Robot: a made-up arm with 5 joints.
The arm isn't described. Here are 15 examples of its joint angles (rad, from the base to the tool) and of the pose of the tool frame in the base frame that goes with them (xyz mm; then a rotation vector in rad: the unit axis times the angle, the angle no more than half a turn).
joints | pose
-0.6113 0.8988 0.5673 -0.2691 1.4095 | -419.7 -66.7 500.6 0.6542 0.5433 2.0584
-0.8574 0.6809 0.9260 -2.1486 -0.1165 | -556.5 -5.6 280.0 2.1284 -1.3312 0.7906
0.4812 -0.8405 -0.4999 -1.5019 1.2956 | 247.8 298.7 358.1 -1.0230 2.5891 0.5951
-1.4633 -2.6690 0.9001 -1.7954 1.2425 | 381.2 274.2 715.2 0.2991 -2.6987 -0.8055
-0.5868 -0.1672 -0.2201 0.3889 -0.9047 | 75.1 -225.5 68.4 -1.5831 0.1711 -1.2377
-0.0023 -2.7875 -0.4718 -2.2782 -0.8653 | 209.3 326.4 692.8 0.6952 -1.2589 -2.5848
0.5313 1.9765 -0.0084 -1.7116 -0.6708 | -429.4 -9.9 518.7 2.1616 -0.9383 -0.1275
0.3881 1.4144 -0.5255 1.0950 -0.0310 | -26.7 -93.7 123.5 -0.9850 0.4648 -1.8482
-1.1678 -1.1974 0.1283 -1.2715 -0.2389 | 188.2 -397.4 553.3 1.9927 1.0336 1.7091
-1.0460 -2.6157 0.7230 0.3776 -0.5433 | 390.2 307.8 425.2 -0.7769 -0.8259 0.2397
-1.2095 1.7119 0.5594 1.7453 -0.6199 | -99.4 272.8 448.3 -0.9634 0.2370 2.7060
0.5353 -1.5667 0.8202 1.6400 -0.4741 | 216.5 302.4 639.6 0.2129 0.3393 1.5085
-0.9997 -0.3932 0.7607 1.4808 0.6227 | -8.2 -408.7 451.8 1.4159 0.2901 -1.9105
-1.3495 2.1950 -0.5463 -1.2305 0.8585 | -42.3 377.4 318.6 2.4344 -1.8194 0.1661
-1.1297 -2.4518 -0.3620 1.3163 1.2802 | 427.1 233.9 691.9 0.5865 -0.5459 -0.5876
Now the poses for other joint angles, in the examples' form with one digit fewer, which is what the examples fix.
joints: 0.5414 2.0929 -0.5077 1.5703 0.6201
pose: -188 -98 295 -0.427 0.557 -2.883
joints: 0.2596 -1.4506 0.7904 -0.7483 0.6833
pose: 524 353 693 0.416 -1.180 -0.898
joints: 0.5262 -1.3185 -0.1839 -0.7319 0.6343
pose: 308 389 596 0.921 -1.931 -0.891
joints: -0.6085 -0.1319 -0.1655 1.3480 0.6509
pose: 149 -282 398 0.368 -0.188 -2.101
